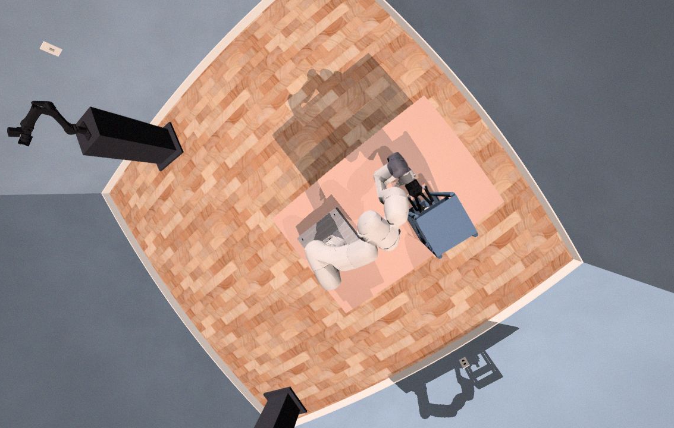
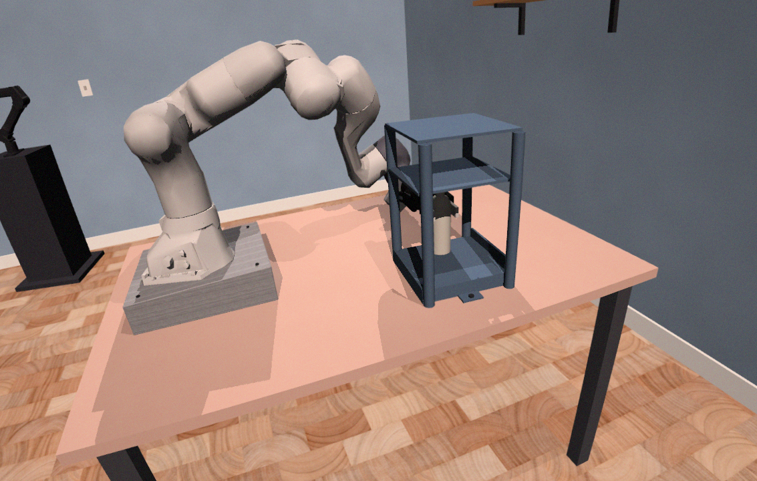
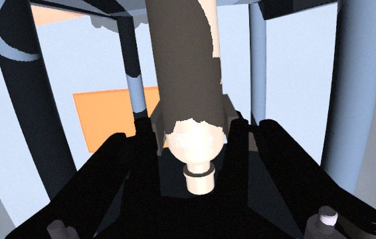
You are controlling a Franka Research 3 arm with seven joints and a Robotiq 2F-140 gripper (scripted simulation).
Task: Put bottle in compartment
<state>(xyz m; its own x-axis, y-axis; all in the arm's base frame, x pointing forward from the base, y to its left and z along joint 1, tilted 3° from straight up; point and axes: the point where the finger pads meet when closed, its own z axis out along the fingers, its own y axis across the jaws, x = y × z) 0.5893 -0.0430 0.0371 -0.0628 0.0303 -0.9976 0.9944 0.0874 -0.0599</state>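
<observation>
My gripper is now 10 mm below the bottle. The rest, counted from my hand: shelving unit 10 mm ahead, 50 mm to the right, 30 mm above.
</observation>
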